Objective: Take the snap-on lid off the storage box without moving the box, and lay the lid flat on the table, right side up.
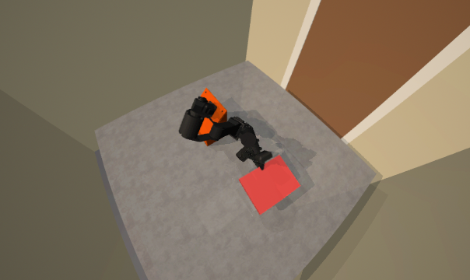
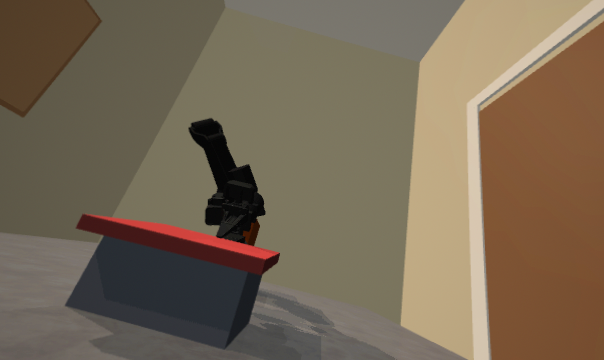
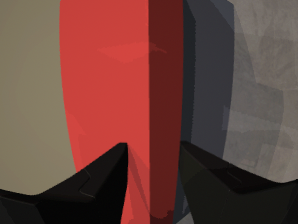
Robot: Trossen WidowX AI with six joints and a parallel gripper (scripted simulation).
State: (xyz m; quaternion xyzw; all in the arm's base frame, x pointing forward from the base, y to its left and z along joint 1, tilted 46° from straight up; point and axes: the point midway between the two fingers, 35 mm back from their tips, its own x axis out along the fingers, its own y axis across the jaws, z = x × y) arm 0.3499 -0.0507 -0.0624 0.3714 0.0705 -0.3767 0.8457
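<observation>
Now: gripper tip 8 cm short of the red lid and 1 cm to the left of it. Round my gripper tip: grey storage box (7 cm ahead, 6 cm below, 1 cm to the right).
</observation>
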